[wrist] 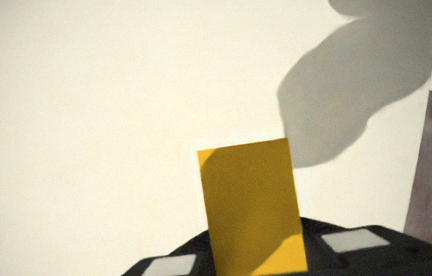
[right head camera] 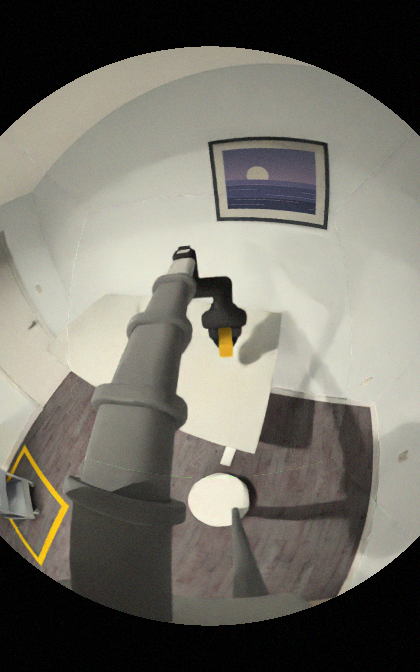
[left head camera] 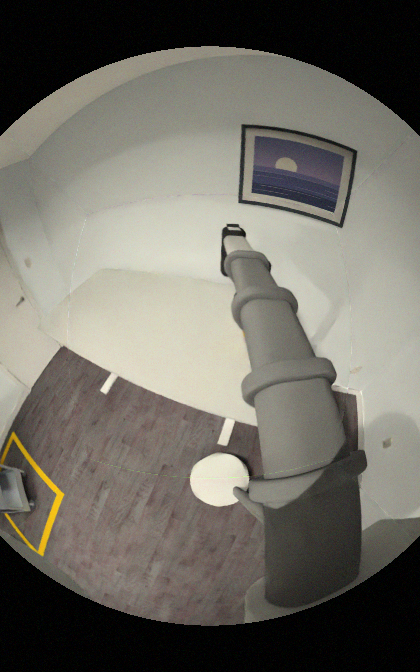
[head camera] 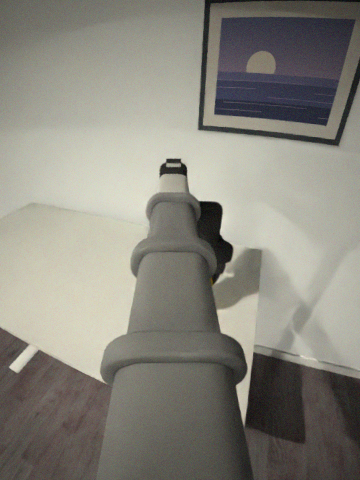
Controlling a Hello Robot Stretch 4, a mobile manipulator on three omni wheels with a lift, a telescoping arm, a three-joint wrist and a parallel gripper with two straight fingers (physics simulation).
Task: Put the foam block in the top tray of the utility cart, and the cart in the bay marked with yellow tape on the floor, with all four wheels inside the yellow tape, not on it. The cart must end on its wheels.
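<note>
The yellow foam block [right head camera: 226,344] [wrist: 252,200] is between the two fingers of my gripper [wrist: 255,239], which is shut on it. The block hangs above the right part of the white table [head camera: 65,280] [left head camera: 150,325] [right head camera: 220,400], with the gripper's shadow on the table top beside it. In the head camera view my arm hides most of the block. The grey utility cart [left head camera: 14,490] [right head camera: 19,497] stands upright at the far left, partly cut off. The yellow tape [left head camera: 52,524] [right head camera: 53,534] runs around its visible side. I cannot tell where all its wheels are.
A round white-topped object [left head camera: 218,480] [right head camera: 212,500] stands on the floor in front of the table, close to my arm. White table feet [left head camera: 109,383] [right head camera: 228,456] stick out at the table's front edge. A framed picture [head camera: 204,75] hangs on the wall behind. A wall is on the right.
</note>
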